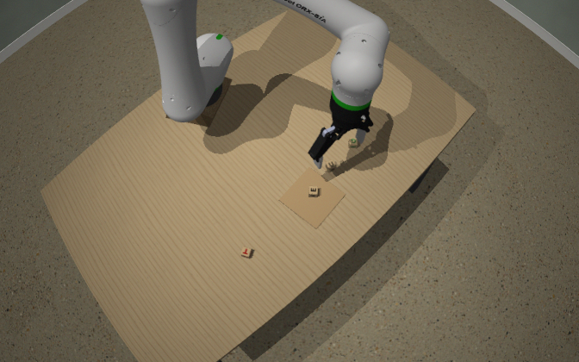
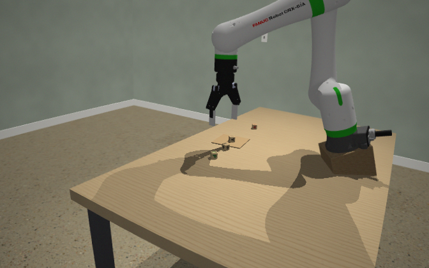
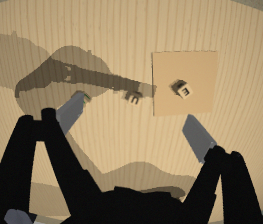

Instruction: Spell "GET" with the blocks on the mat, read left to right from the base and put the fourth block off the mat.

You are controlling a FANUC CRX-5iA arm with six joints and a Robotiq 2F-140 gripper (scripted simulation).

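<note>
Right now my hand is 20 mm short of the mat, 110 mm to the left of it and 130 mm above it.
</note>
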